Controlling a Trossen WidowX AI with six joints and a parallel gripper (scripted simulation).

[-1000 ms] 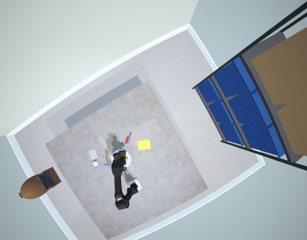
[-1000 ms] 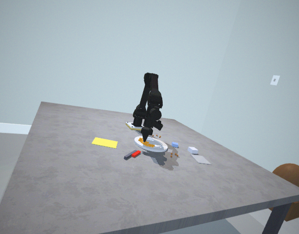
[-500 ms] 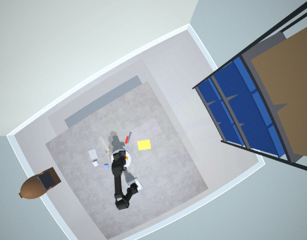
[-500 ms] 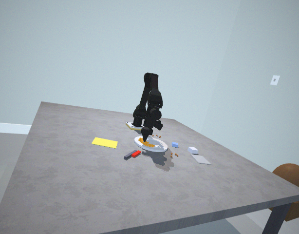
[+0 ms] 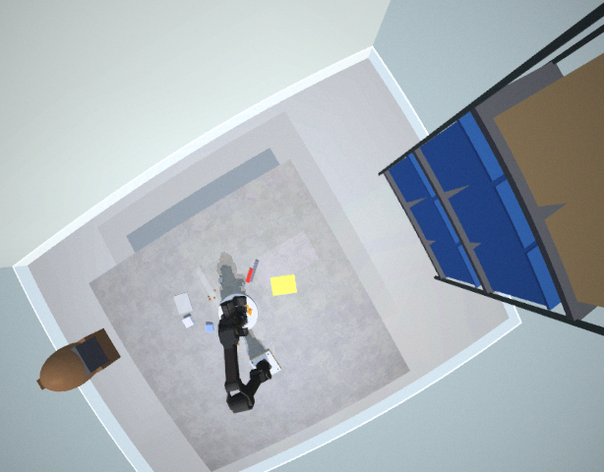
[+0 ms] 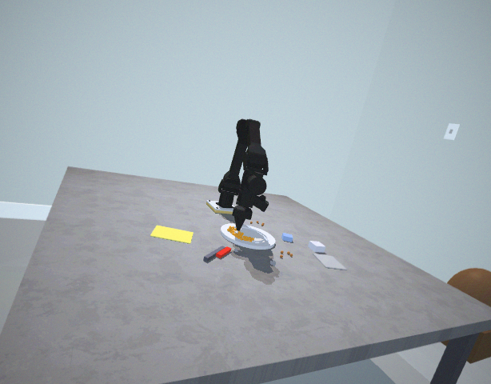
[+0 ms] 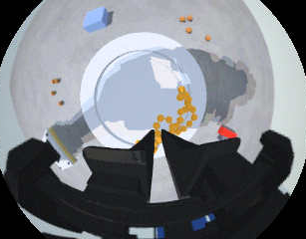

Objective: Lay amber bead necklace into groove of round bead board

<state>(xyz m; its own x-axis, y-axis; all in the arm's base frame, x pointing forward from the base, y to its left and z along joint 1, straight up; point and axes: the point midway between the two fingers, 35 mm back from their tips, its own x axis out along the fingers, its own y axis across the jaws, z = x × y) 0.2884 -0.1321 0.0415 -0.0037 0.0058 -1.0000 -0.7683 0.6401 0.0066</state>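
The round white bead board is 1 cm ahead of my gripper tip, 4 cm to the left of it and 2 cm below it. Also, from my gripper tip: yellow sheet 3 cm behind, 23 cm to the right, 2 cm below; blue block 5 cm ahead, 21 cm to the left, 2 cm below; grey tool 11 cm ahead, 15 cm to the right, 2 cm below.
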